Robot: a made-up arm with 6 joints.
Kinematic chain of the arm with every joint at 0, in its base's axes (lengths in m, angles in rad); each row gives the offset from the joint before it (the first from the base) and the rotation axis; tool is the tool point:
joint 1: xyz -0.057 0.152 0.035 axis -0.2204 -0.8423 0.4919
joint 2: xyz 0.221 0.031 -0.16 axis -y
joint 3: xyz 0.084 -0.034 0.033 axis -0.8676 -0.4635 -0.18
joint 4: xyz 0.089 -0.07 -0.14 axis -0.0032 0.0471 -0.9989
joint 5: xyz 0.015 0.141 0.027 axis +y
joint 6: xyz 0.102 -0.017 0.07 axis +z
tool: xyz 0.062 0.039 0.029
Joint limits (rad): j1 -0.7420..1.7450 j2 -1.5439..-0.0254 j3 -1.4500..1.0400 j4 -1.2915..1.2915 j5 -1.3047..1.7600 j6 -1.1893..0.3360
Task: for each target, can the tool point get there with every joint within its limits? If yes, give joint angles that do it. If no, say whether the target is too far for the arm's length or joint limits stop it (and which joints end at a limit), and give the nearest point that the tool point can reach.
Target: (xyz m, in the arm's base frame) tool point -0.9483 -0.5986 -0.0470
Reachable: no: too far | nearest point -0.3561 0.0233 -0.4057 | short by 0.931 m
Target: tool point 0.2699 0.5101 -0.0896
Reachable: yes | joints 1.1831 -1.3958 -0.9173 -0.6599 0.6508 -0.8608
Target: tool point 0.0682 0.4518 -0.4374
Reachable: yes | joints -0.4286 -0.8412 -1.1763 0.4341 1.1907 -0.3723
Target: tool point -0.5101 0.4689 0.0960
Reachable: no: joint limits stop it (at a limit: joint 1, joint 2, joint 3) | nearest point -0.1549 0.4842 0.1197 | short by 0.356 m
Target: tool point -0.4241 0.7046 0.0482
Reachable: no: joint limits stop it (at a limit: joint 1, joint 2, joint 3) | nearest point -0.1346 0.5911 0.0982 | short by 0.315 m
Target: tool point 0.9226 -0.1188 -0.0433
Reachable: no: too far | nearest point 0.6527 -0.0037 -0.0430 | short by 0.293 m
